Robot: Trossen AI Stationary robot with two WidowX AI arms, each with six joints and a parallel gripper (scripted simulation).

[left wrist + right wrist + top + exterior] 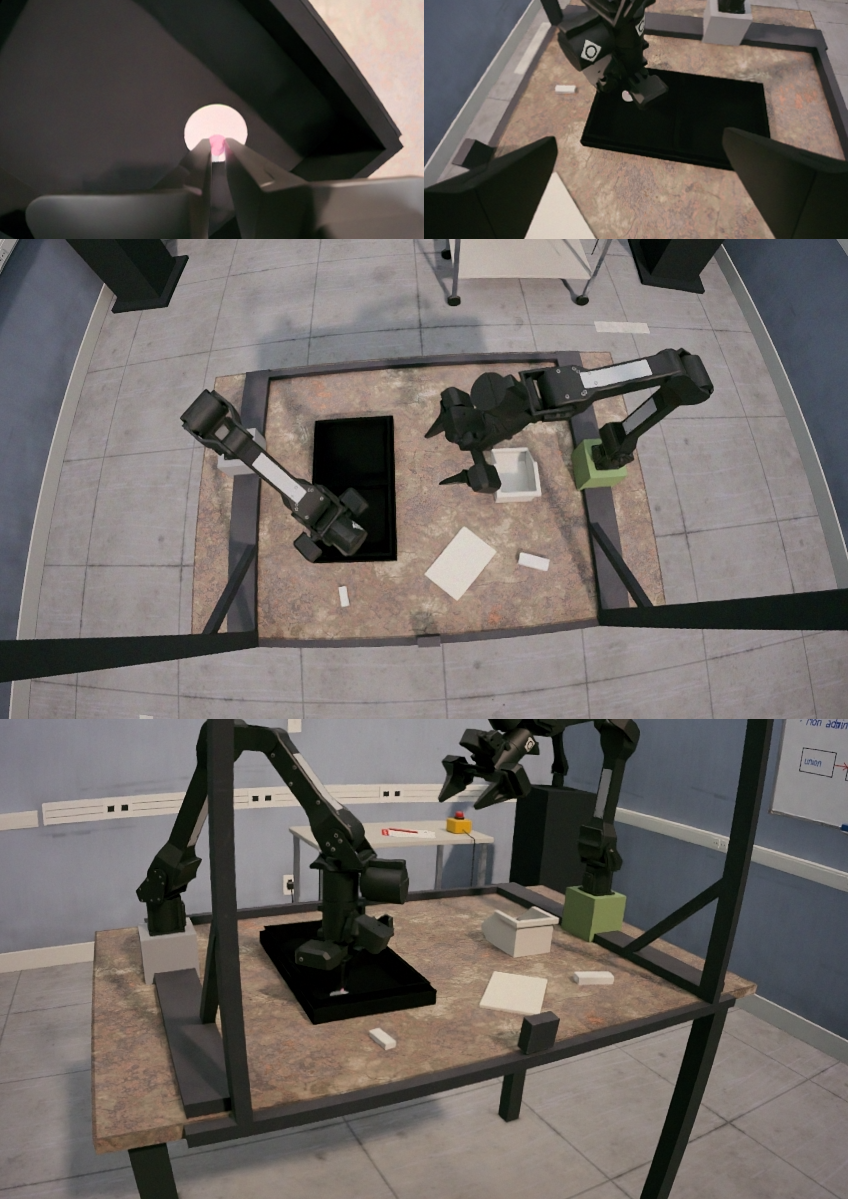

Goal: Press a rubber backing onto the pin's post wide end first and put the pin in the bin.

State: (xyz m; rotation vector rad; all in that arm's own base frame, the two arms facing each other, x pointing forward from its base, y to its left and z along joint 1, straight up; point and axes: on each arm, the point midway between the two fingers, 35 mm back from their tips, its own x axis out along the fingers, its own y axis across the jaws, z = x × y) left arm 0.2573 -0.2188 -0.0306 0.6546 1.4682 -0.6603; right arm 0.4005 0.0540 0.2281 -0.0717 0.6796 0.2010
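Now: the pin 4 cm below my left hand. Round my left hand: flat white card: 6 cm behind, 30 cm to the right, 5 cm below; pink rubber backing: 3 cm below; black tray: 12 cm ahead, 3 cm to the right, 3 cm below.
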